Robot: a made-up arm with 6 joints. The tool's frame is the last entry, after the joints.
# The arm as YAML. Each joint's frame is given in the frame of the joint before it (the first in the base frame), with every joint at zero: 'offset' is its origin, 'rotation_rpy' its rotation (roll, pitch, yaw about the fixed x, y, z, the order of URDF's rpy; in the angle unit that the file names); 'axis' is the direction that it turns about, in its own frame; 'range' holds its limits. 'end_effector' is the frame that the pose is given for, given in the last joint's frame.
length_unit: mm
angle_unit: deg
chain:
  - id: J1
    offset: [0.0, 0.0, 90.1]
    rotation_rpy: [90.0, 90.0, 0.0]
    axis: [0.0, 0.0, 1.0]
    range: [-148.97, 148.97]
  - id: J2
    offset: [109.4, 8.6, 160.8]
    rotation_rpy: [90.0, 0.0, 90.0]
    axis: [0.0, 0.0, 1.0]
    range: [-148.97, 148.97]
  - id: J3
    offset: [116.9, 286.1, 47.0]
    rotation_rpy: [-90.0, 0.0, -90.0]
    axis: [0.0, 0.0, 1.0]
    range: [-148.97, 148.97]
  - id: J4
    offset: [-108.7, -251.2, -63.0]
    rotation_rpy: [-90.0, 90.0, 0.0]
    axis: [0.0, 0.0, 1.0]
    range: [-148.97, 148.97]
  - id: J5
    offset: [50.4, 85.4, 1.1]
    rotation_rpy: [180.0, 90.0, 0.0]
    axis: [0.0, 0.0, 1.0]
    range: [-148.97, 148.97]
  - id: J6
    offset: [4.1, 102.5, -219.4]
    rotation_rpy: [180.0, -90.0, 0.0]
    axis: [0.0, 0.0, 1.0]
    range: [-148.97, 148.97]
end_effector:
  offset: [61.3, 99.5, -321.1]
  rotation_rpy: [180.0, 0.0, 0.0]
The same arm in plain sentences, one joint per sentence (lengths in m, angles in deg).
The arm has six revolute joints in a row. What follows holds with every joint at zero, and every direction is one of the base frame's.
Joint 1 lies 0.0901 m along +z from the base frame's origin and turns about -y, from -148.97 to 148.97 deg.
Joint 2 lies 0.0086 m along +x and 0.1608 m along -y and 0.1094 m along -z from joint 1 and turns about -z, from -148.97 to 148.97 deg.
Joint 3 lies 0.1169 m along +x and 0.2861 m along -y and 0.047 m along -z from joint 2 and turns about +x, from -148.97 to 148.97 deg.
Joint 4 lies 0.063 m along -x and 0.1087 m along -y and 0.2512 m along -z from joint 3 and turns about +z, from -148.97 to 148.97 deg.
Joint 5 lies 0.0504 m along -x and 0.0854 m along -y and 0.0011 m along +z from joint 4 and turns about +x, from -148.97 to 148.97 deg.
Joint 6 lies 0.2194 m along -x and 0.1025 m along +y and 0.0041 m along -z from joint 5 and turns about -z, from -148.97 to 148.97 deg.
The tool frame, which is the frame that the pose is given for, lies 0.0613 m along +x and 0.0995 m along -y and 0.3211 m along +z from joint 6; its axes are parallel to the base frame's.

